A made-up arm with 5 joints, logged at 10 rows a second.
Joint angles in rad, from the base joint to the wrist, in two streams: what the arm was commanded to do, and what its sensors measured. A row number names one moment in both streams.
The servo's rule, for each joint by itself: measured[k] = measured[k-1] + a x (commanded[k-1-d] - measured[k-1]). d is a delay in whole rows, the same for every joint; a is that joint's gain. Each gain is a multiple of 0.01, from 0.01 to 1. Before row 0 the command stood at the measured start. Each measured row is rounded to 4 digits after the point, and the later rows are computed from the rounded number. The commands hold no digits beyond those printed.
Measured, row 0:
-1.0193 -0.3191 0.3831 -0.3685 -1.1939
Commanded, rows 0 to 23:
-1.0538 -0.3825 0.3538 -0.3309 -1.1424
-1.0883 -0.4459 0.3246 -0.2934 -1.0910
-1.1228 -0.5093 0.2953 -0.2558 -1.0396
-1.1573 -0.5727 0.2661 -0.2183 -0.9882
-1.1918 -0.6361 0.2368 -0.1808 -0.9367
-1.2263 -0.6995 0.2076 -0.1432 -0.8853
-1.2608 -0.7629 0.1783 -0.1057 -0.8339
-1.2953 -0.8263 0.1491 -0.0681 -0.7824
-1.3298 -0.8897 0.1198 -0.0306 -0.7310
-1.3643 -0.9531 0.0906 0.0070 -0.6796
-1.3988 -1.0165 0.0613 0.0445 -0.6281
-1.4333 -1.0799 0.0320 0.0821 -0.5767
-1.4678 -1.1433 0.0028 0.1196 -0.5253
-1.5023 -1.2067 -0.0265 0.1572 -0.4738
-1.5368 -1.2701 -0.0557 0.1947 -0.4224
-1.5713 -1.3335 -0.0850 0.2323 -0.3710
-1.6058 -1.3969 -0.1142 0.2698 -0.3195
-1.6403 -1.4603 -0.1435 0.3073 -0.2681
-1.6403 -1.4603 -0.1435 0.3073 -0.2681
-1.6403 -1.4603 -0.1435 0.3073 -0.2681
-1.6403 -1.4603 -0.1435 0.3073 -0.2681
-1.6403 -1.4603 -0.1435 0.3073 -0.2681
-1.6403 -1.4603 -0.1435 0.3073 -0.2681
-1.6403 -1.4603 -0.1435 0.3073 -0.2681
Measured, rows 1 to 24:
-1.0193 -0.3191 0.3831 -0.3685 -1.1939
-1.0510 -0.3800 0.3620 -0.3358 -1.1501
-1.0853 -0.4433 0.3351 -0.2989 -1.0999
-1.1198 -0.5067 0.3064 -0.2614 -1.0486
-1.1543 -0.5701 0.2774 -0.2239 -0.9973
-1.1888 -0.6335 0.2482 -0.1864 -0.9458
-1.2233 -0.6969 0.2190 -0.1488 -0.8944
-1.2578 -0.7603 0.1897 -0.1113 -0.8430
-1.2923 -0.8237 0.1605 -0.0737 -0.7915
-1.3268 -0.8871 0.1312 -0.0362 -0.7401
-1.3613 -0.9505 0.1020 0.0014 -0.6887
-1.3958 -1.0139 0.0727 0.0389 -0.6372
-1.4303 -1.0773 0.0434 0.0765 -0.5858
-1.4648 -1.1407 0.0142 0.1140 -0.5344
-1.4993 -1.2041 -0.0151 0.1516 -0.4829
-1.5338 -1.2675 -0.0443 0.1891 -0.4315
-1.5683 -1.3309 -0.0736 0.2267 -0.3801
-1.6028 -1.3943 -0.1028 0.2642 -0.3286
-1.6373 -1.4577 -0.1321 0.3017 -0.2772
-1.6401 -1.4602 -0.1403 0.3066 -0.2695
-1.6403 -1.4603 -0.1426 0.3072 -0.2683
-1.6403 -1.4603 -0.1432 0.3073 -0.2681
-1.6403 -1.4603 -0.1434 0.3073 -0.2681
-1.6403 -1.4603 -0.1435 0.3073 -0.2681
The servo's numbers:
d 1
a 0.92 0.96 0.72 0.87 0.85

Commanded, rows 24 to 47:
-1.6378 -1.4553 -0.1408 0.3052 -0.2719
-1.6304 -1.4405 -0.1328 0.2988 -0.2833
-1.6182 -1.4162 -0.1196 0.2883 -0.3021
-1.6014 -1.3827 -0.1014 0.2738 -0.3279
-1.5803 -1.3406 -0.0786 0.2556 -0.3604
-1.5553 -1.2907 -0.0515 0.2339 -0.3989
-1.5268 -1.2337 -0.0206 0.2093 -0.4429
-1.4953 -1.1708 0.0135 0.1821 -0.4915
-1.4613 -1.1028 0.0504 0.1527 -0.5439
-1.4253 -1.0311 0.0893 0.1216 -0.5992
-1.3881 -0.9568 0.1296 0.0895 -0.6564
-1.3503 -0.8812 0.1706 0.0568 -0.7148
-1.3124 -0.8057 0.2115 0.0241 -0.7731
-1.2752 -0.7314 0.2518 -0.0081 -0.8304
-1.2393 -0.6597 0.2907 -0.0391 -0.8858
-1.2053 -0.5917 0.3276 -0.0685 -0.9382
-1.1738 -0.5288 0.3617 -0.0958 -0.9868
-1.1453 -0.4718 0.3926 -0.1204 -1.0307
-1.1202 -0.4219 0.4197 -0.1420 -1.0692
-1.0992 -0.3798 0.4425 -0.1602 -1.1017
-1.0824 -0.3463 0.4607 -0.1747 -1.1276
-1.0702 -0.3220 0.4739 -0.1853 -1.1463
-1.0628 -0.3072 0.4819 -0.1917 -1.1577
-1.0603 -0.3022 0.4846 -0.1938 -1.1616
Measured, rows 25 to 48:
-1.6403 -1.4603 -0.1435 0.3073 -0.2681
-1.6380 -1.4555 -0.1416 0.3055 -0.2713
-1.6310 -1.4411 -0.1353 0.2997 -0.2815
-1.6192 -1.4172 -0.1240 0.2898 -0.2990
-1.6028 -1.3841 -0.1077 0.2759 -0.3236
-1.5821 -1.3423 -0.0867 0.2582 -0.3549
-1.5574 -1.2928 -0.0614 0.2371 -0.3923
-1.5292 -1.2361 -0.0320 0.2129 -0.4353
-1.4980 -1.1734 0.0008 0.1861 -0.4831
-1.4642 -1.1056 0.0365 0.1570 -0.5348
-1.4284 -1.0341 0.0745 0.1262 -0.5895
-1.3913 -0.9599 0.1142 0.0943 -0.6464
-1.3536 -0.8843 0.1548 0.0617 -0.7045
-1.3157 -0.8088 0.1956 0.0290 -0.7628
-1.2784 -0.7345 0.2361 -0.0033 -0.8203
-1.2424 -0.6627 0.2754 -0.0344 -0.8760
-1.2083 -0.5945 0.3130 -0.0641 -0.9289
-1.1766 -0.5314 0.3481 -0.0917 -0.9781
-1.1478 -0.4742 0.3801 -0.1167 -1.0228
-1.1224 -0.4240 0.4086 -0.1387 -1.0622
-1.1011 -0.3816 0.4330 -0.1574 -1.0958
-1.0839 -0.3477 0.4529 -0.1725 -1.1228
-1.0713 -0.3230 0.4680 -0.1836 -1.1428
-1.0635 -0.3078 0.4780 -0.1906 -1.1555

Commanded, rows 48 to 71:
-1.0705 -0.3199 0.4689 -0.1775 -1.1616
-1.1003 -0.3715 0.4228 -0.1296 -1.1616
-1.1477 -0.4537 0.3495 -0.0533 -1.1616
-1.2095 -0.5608 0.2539 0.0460 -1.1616
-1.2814 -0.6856 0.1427 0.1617 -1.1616
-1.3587 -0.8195 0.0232 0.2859 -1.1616
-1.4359 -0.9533 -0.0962 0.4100 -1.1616
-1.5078 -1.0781 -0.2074 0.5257 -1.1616
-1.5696 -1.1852 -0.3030 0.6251 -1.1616
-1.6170 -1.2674 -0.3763 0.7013 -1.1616
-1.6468 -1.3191 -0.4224 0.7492 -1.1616
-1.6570 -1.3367 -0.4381 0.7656 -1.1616
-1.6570 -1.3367 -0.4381 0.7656 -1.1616
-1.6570 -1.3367 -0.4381 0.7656 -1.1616
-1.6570 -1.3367 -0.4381 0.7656 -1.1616
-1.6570 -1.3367 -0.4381 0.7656 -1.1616
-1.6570 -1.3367 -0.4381 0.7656 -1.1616
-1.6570 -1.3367 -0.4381 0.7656 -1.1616
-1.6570 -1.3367 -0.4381 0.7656 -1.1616
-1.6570 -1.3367 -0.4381 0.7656 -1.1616
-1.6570 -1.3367 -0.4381 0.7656 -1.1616
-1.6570 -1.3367 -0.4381 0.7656 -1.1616
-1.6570 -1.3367 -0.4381 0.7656 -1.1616
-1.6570 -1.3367 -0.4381 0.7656 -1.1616
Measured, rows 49 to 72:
-1.0606 -0.3024 0.4828 -0.1934 -1.1607
-1.0697 -0.3192 0.4728 -0.1796 -1.1615
-1.0979 -0.3694 0.4368 -0.1361 -1.1616
-1.1437 -0.4503 0.3739 -0.0641 -1.1616
-1.2042 -0.5564 0.2875 0.0317 -1.1616
-1.2752 -0.6804 0.1832 0.1448 -1.1616
-1.3520 -0.8139 0.0680 0.2676 -1.1616
-1.4292 -0.9477 -0.0502 0.3915 -1.1616
-1.5015 -1.0729 -0.1634 0.5083 -1.1616
-1.5642 -1.1807 -0.2639 0.6099 -1.1616
-1.6128 -1.2639 -0.3448 0.6894 -1.1616
-1.6441 -1.3169 -0.4007 0.7414 -1.1616
-1.6560 -1.3359 -0.4276 0.7625 -1.1616
-1.6569 -1.3367 -0.4352 0.7652 -1.1616
-1.6570 -1.3367 -0.4373 0.7655 -1.1616
-1.6570 -1.3367 -0.4379 0.7656 -1.1616
-1.6570 -1.3367 -0.4380 0.7656 -1.1616
-1.6570 -1.3367 -0.4381 0.7656 -1.1616
-1.6570 -1.3367 -0.4381 0.7656 -1.1616
-1.6570 -1.3367 -0.4381 0.7656 -1.1616
-1.6570 -1.3367 -0.4381 0.7656 -1.1616
-1.6570 -1.3367 -0.4381 0.7656 -1.1616
-1.6570 -1.3367 -0.4381 0.7656 -1.1616
-1.6570 -1.3367 -0.4381 0.7656 -1.1616

